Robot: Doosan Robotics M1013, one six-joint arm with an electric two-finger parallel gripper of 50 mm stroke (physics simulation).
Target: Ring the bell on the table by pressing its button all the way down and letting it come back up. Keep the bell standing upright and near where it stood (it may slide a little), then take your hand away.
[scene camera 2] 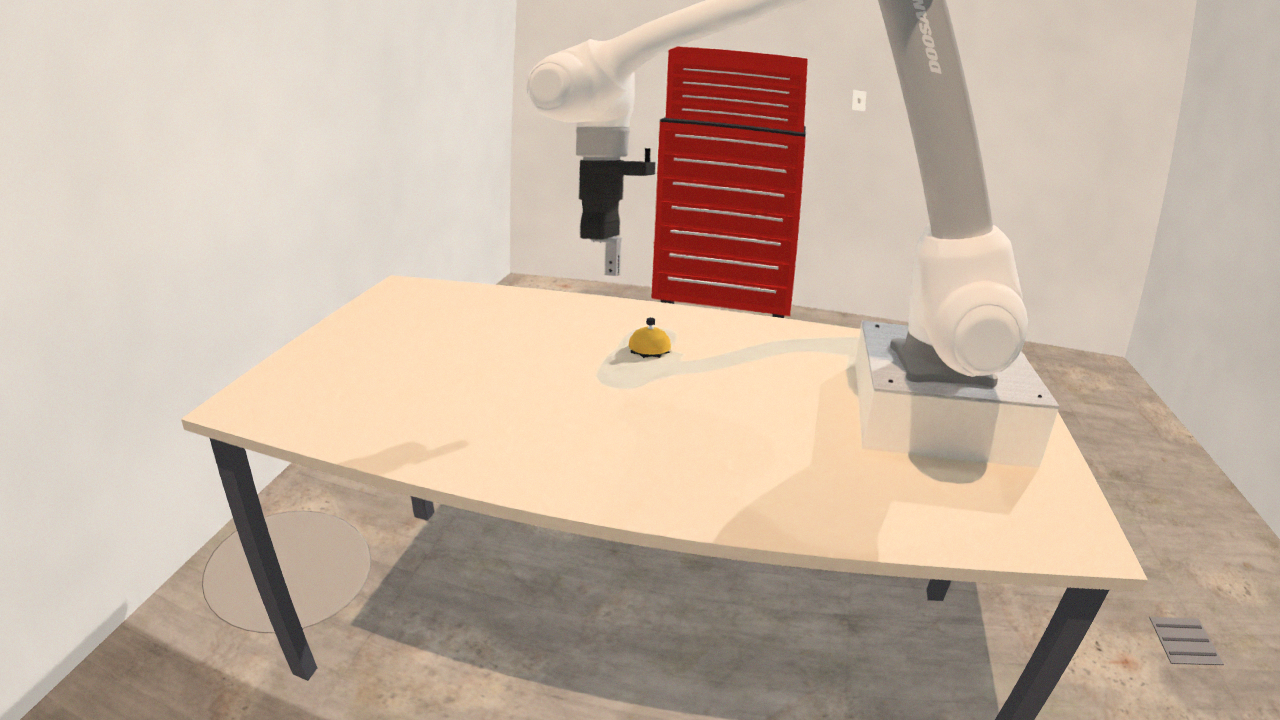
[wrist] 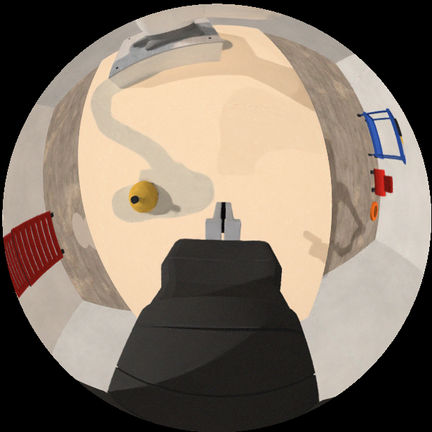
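Where they show: gripper, fingertip midpoint: point(scene camera 2: 612, 274); arm's base, link origin: point(scene camera 2: 942, 364).
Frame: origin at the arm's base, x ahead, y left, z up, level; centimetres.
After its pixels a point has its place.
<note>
A yellow domed bell point(scene camera 2: 649, 342) {x 55.3, y -16.8, z -8.3 cm} point(wrist: 145, 196) stands upright on the wooden table point(scene camera 2: 429, 358) {x 98.3, y -6.6, z -11.3 cm} point(wrist: 270, 125), towards its back edge in the scene view. Its black button point(scene camera 2: 650, 320) {x 55.6, y -19.4, z -4.7 cm} point(wrist: 134, 200) sticks up from the top of the dome. My gripper point(scene camera 2: 612, 273) {x 60.8, y -2.2, z 10.0 cm} point(wrist: 223, 211) is shut with nothing between the fingers and points down. It hangs well above the table, apart from the bell. In the scene view it is up and a little to the left of the bell; in the wrist view the bell is to the left of the fingertips.
The arm's base block point(scene camera 2: 948, 429) {x 1.1, y 14.0, z -5.7 cm} point(wrist: 170, 62) stands at the table's right end in the scene view. A red drawer cabinet point(scene camera 2: 729, 179) point(wrist: 37, 252) stands behind the table. A blue cart point(wrist: 374, 136) shows at the right of the wrist view.
</note>
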